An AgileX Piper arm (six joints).
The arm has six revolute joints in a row. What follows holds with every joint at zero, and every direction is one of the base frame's.
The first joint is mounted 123 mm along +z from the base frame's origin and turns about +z.
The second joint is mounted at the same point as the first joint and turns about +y.
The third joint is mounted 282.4 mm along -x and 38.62 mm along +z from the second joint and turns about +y.
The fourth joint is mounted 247.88 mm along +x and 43.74 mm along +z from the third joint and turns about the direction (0.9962, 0, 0.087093).
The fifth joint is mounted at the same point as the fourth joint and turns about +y.
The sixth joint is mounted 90.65 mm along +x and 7.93 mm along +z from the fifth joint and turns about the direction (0.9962, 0, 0.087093).
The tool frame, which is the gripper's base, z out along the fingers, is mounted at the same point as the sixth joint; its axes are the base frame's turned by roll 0, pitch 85.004 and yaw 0 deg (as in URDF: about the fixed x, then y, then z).
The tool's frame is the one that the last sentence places.
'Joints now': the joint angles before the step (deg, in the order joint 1, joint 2, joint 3, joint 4, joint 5, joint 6). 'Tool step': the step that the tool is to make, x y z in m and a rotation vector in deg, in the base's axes. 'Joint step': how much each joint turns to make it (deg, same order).
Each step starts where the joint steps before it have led.
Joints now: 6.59 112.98 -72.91 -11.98 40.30 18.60
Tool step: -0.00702 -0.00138 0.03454 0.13 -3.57 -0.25
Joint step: 0.00 -5.26 0.00 -0.10 1.74 -0.01
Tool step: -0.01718 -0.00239 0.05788 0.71 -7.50 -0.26
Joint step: 0.00 -9.04 0.00 0.00 1.54 -0.04
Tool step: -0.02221 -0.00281 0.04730 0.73 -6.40 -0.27
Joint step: 0.00 -7.87 0.00 0.12 1.45 -0.07
